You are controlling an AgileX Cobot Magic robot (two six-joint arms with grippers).
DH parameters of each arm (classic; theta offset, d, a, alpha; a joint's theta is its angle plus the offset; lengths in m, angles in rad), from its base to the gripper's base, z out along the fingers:
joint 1: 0 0.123 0 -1.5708
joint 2: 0.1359 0 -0.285 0
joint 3: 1.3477 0 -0.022 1.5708
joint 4: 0 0.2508 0 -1.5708
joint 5: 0 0 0.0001 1.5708
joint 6: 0 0.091 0 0
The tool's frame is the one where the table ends.
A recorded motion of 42 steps. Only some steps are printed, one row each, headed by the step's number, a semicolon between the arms.
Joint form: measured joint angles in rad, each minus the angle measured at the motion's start. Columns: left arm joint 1, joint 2, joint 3, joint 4, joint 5, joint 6; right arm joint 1, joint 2, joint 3, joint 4, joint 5, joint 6.
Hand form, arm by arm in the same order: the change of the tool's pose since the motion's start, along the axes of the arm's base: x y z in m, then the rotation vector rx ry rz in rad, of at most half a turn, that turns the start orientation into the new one. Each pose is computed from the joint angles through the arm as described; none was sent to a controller.
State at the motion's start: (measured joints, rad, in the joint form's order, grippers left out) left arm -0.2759 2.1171 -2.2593 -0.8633 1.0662 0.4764; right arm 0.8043 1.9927 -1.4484 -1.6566 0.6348 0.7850
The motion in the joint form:
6: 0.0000 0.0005 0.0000 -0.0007 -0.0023 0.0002; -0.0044 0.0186 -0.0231 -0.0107 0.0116 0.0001
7: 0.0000 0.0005 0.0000 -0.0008 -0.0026 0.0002; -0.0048 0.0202 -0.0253 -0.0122 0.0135 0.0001
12: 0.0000 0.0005 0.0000 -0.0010 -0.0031 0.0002; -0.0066 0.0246 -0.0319 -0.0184 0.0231 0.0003
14: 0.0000 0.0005 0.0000 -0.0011 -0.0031 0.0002; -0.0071 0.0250 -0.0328 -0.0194 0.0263 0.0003
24: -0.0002 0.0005 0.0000 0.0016 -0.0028 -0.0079; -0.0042 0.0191 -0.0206 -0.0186 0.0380 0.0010
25: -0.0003 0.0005 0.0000 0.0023 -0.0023 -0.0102; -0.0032 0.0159 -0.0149 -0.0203 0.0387 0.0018
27: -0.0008 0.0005 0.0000 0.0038 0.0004 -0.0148; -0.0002 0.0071 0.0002 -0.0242 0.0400 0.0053
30: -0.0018 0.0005 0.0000 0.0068 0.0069 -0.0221; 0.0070 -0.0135 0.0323 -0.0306 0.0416 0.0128
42: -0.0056 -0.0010 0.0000 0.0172 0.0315 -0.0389; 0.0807 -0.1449 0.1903 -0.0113 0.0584 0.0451
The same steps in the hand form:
6: 0.0003 0.0000 -0.0001 -0.0012 -0.0008 0.0015; 0.0051 0.0013 -0.0006 -0.0061 -0.0144 -0.0101
7: 0.0003 0.0000 -0.0001 -0.0014 -0.0010 0.0017; 0.0056 0.0013 -0.0006 -0.0071 -0.0165 -0.0116
12: 0.0003 0.0000 0.0000 -0.0018 -0.0012 0.0020; 0.0073 0.0009 0.0000 -0.0114 -0.0257 -0.0193
14: 0.0003 0.0000 0.0000 -0.0019 -0.0012 0.0020; 0.0076 0.0006 0.0003 -0.0124 -0.0279 -0.0222
24: 0.0003 0.0000 -0.0002 -0.0025 0.0048 0.0057; 0.0055 -0.0008 -0.0004 -0.0186 -0.0274 -0.0303
25: 0.0003 0.0000 -0.0003 -0.0026 0.0067 0.0065; 0.0045 -0.0013 -0.0005 -0.0208 -0.0270 -0.0293
27: 0.0000 -0.0002 -0.0005 -0.0020 0.0116 0.0064; 0.0017 -0.0023 -0.0008 -0.0247 -0.0254 -0.0267
30: -0.0006 -0.0006 -0.0010 0.0002 0.0204 0.0046; -0.0046 -0.0043 -0.0008 -0.0302 -0.0217 -0.0201
42: -0.0033 -0.0019 -0.0020 0.0118 0.0440 -0.0070; -0.0495 -0.0096 0.0081 -0.0120 0.0051 0.0202

